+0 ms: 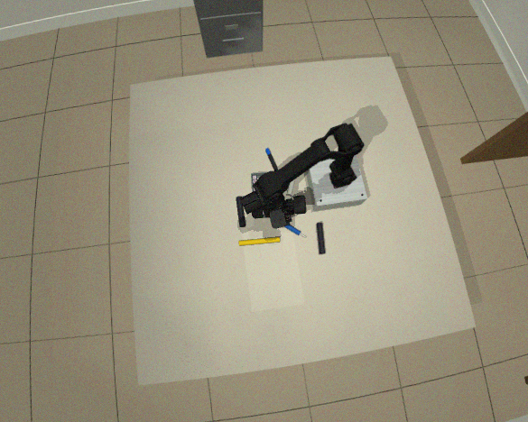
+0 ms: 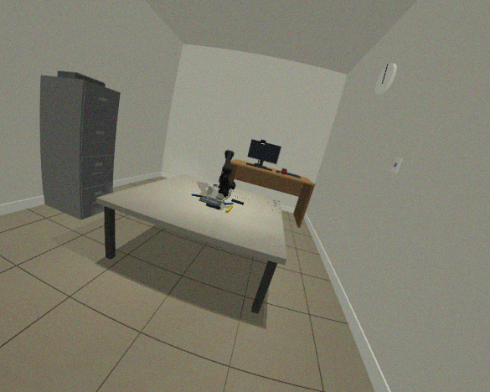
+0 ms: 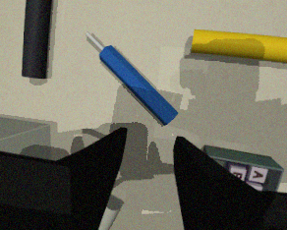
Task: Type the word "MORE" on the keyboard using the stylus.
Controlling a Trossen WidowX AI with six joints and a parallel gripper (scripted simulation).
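The stylus lies 6 cm to the left of my gripper tip, 6 cm below it and 4 cm behind it. From my gripper tip the other things lie so: grey stylus tip 8 cm to the left, 7 cm behind, 6 cm below; white cylinder 14 cm to the right, 8 cm behind, 6 cm below; yellow pencil 11 cm ahead, 6 cm below, 5 cm to the left.
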